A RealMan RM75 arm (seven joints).
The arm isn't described. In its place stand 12 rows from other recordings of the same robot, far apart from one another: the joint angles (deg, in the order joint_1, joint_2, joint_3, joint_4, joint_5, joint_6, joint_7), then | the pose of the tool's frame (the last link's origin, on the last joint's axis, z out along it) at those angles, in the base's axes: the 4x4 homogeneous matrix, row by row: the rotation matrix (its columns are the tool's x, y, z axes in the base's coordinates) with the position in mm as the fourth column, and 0 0 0 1 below.
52.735 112.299 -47.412 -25.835 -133.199 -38.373 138.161 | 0.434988 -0.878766 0.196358 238.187; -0.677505 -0.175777 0.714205 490.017; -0.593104 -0.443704 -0.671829 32.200; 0 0 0 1
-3.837 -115.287 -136.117 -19.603 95.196 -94.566 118.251 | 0.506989 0.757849 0.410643 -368.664; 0.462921 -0.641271 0.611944 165.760; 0.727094 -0.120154 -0.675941 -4.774; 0 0 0 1
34.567 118.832 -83.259 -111.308 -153.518 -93.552 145.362 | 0.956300 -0.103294 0.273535 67.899; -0.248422 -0.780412 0.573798 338.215; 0.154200 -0.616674 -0.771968 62.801; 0 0 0 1
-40.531 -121.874 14.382 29.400 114.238 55.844 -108.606 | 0.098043 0.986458 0.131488 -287.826; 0.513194 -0.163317 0.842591 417.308; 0.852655 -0.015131 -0.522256 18.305; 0 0 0 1
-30.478 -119.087 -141.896 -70.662 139.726 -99.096 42.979 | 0.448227 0.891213 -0.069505 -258.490; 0.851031 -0.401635 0.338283 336.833; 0.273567 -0.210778 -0.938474 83.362; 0 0 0 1
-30.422 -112.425 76.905 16.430 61.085 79.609 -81.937 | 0.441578 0.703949 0.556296 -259.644; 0.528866 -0.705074 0.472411 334.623; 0.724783 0.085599 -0.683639 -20.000; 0 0 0 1
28.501 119.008 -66.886 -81.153 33.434 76.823 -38.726 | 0.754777 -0.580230 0.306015 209.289; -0.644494 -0.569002 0.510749 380.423; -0.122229 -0.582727 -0.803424 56.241; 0 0 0 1
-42.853 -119.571 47.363 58.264 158.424 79.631 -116.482 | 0.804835 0.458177 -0.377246 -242.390; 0.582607 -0.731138 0.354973 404.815; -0.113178 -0.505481 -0.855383 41.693; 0 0 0 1
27.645 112.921 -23.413 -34.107 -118.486 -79.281 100.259 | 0.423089 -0.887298 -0.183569 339.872; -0.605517 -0.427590 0.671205 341.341; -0.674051 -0.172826 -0.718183 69.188; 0 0 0 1
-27.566 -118.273 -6.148 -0.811 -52.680 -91.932 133.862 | 0.428914 0.631734 0.645713 -269.429; 0.173362 -0.759079 0.627491 279.908; 0.886554 -0.157198 -0.435099 -45.479; 0 0 0 1
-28.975 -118.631 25.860 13.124 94.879 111.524 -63.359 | 0.284807 0.422001 0.860697 -237.582; 0.143889 -0.906531 0.396860 281.110; 0.947724 0.010816 -0.318907 11.575; 0 0 0 1
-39.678 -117.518 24.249 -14.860 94.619 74.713 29.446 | 0.798135 -0.248951 0.548639 -230.941; -0.585210 -0.536809 0.607754 315.898; 0.143213 -0.806138 -0.574135 -97.784; 0 0 0 1
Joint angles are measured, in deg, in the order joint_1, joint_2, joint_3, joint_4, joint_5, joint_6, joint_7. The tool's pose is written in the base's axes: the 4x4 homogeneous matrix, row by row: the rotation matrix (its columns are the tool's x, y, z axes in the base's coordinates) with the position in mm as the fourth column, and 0 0 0 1 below. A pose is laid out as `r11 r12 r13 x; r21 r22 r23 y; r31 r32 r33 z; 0 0 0 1`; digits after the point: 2 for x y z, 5 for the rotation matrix.
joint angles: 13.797 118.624 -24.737 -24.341 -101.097 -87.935 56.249
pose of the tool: 0.62551 -0.69244 -0.35953 357.50; -0.23463 -0.60642 0.75974 247.20; -0.74410 -0.39087 -0.54179 17.19; 0 0 0 1
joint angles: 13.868 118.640 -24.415 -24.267 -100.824 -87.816 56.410
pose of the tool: 0.62009 -0.69802 -0.35813 357.70; -0.23235 -0.59941 0.76597 248.09; -0.74933 -0.39176 -0.53388 18.13; 0 0 0 1
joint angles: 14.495 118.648 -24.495 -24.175 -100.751 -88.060 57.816
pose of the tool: 0.60331 -0.70581 -0.37127 354.23; -0.23925 -0.60428 0.76001 251.67; -0.76077 -0.36969 -0.53343 17.78; 0 0 0 1
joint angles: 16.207 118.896 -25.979 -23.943 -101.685 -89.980 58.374
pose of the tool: 0.60383 -0.67123 -0.42992 339.80; -0.23665 -0.66600 0.70742 257.51; -0.76117 -0.32542 -0.56100 10.34; 0 0 0 1
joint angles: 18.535 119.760 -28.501 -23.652 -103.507 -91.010 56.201
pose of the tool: 0.64395 -0.59254 -0.48397 321.41; -0.21641 -0.74783 0.62763 263.91; -0.73382 -0.29943 -0.60980 -5.59; 0 0 0 1
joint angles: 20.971 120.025 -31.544 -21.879 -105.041 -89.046 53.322
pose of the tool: 0.69609 -0.52533 -0.48937 310.55; -0.20858 -0.80019 0.56231 270.86; -0.68699 -0.28934 -0.66658 -23.35; 0 0 0 1
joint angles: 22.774 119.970 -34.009 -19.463 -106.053 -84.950 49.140
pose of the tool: 0.75808 -0.46986 -0.45227 309.07; -0.19440 -0.82477 0.53100 276.01; -0.62252 -0.31462 -0.71658 -39.23; 0 0 0 1
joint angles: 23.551 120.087 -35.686 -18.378 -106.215 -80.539 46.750
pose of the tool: 0.80143 -0.44639 -0.39806 313.09; -0.19448 -0.82388 0.53235 280.24; -0.56559 -0.34922 -0.74710 -48.79; 0 0 0 1
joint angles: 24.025 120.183 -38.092 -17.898 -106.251 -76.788 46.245
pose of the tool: 0.83173 -0.43317 -0.34727 317.01; -0.21171 -0.82570 0.52288 282.48; -0.51324 -0.36137 -0.77846 -56.87; 0 0 0 1
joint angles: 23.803 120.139 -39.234 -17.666 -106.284 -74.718 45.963
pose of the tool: 0.84583 -0.43218 -0.31271 322.26; -0.22645 -0.82166 0.52307 281.40; -0.48300 -0.37162 -0.79285 -59.99; 0 0 0 1
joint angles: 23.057 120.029 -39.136 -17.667 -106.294 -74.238 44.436
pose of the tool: 0.85655 -0.42215 -0.29684 327.59; -0.21853 -0.81778 0.53242 278.02; -0.46751 -0.39118 -0.79272 -59.10; 0 0 0 1
